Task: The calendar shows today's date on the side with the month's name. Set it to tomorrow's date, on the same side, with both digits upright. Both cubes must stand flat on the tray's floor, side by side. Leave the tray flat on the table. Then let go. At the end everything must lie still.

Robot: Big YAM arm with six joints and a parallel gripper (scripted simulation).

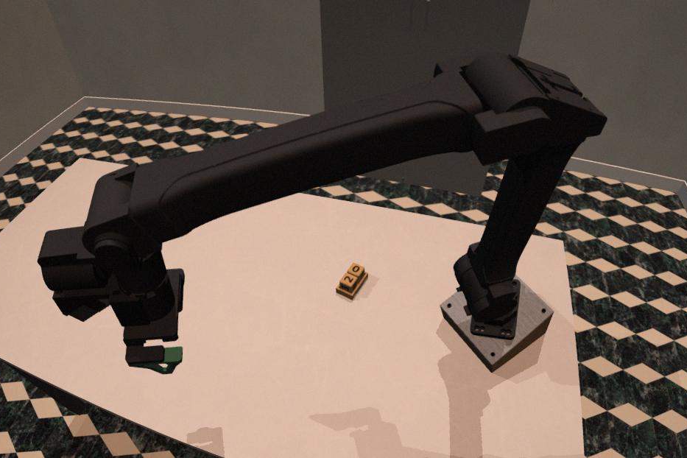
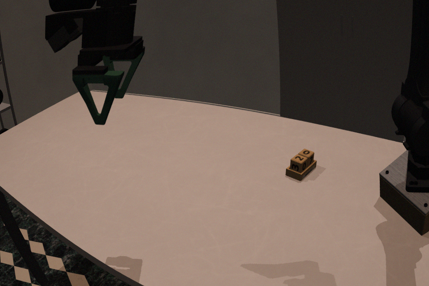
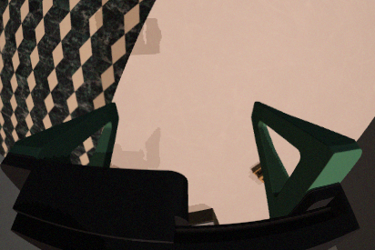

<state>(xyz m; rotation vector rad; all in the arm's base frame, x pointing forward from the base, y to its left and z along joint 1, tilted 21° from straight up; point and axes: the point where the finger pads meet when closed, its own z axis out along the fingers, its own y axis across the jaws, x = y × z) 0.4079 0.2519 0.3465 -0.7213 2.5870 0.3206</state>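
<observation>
Now: hand 37 cm to the left of the tray, 25 cm above it and 15 cm past it.
</observation>
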